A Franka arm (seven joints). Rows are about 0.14 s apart.
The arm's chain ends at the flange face. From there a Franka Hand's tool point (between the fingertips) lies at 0.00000 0.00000 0.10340 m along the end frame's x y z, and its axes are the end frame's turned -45 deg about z.
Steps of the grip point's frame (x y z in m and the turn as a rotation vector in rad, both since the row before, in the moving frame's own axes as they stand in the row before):
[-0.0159 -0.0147 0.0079 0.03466 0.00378 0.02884]
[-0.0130 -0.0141 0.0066 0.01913 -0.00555 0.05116]
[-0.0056 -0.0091 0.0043 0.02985 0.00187 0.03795]
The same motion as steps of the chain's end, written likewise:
[-0.0194 0.0037 0.0080 0.02718 -0.02184 0.02884]
[-0.0174 0.0003 0.0066 0.00960 -0.01745 0.05116]
[-0.0084 -0.0001 0.0043 0.02243 -0.01978 0.03795]

